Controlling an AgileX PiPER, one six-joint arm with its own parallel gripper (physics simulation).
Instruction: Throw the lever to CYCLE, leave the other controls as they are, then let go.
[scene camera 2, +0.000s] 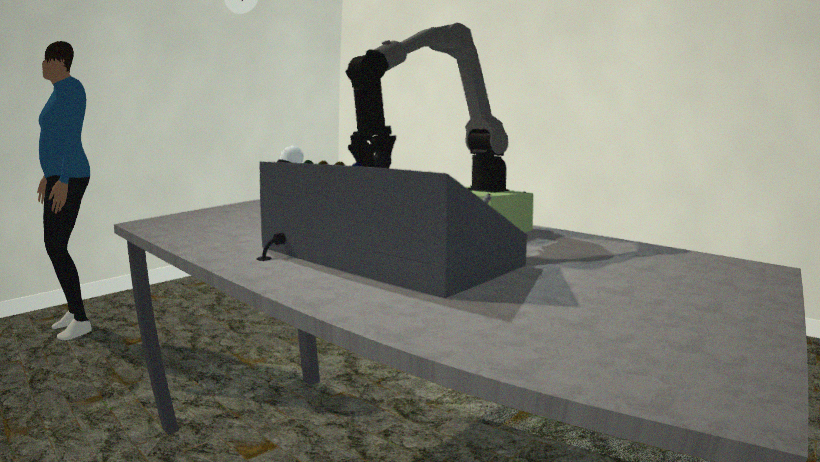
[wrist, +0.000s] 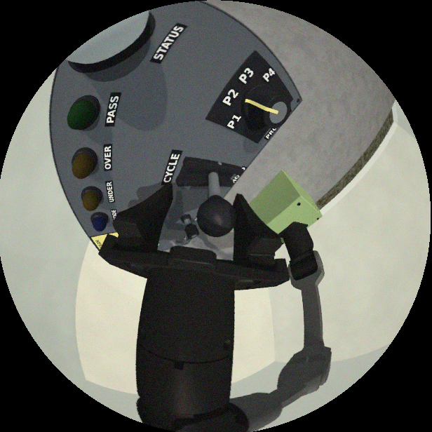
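Observation:
The lever's round black knob (wrist: 216, 216) and grey shaft (wrist: 214, 184) stand up from a dark slot plate (wrist: 192, 171) on the console (scene camera 2: 355, 218) (wrist: 195, 95). The CYCLE label (wrist: 171, 167) is at the slot's left end; the label at its right end is partly hidden. The shaft rises near the slot's middle, so I cannot tell the exact setting. My gripper (scene camera 2: 371, 156) (wrist: 203, 194) is open, its fingers on either side of the knob, which is closer to the right finger with a wide gap at the left. In the scene view the console hides the lever.
The program knob (wrist: 262, 107) has its yellow line towards P2. The status dome (scene camera 2: 292, 154) (wrist: 112, 40), green PASS (wrist: 83, 113), amber OVER (wrist: 84, 163), amber UNDER (wrist: 91, 199) and a blue button (wrist: 99, 221) are on the console. A green block (scene camera 2: 512, 207) (wrist: 280, 202) bears the arm's base. A person (scene camera 2: 64, 132) stands at the left.

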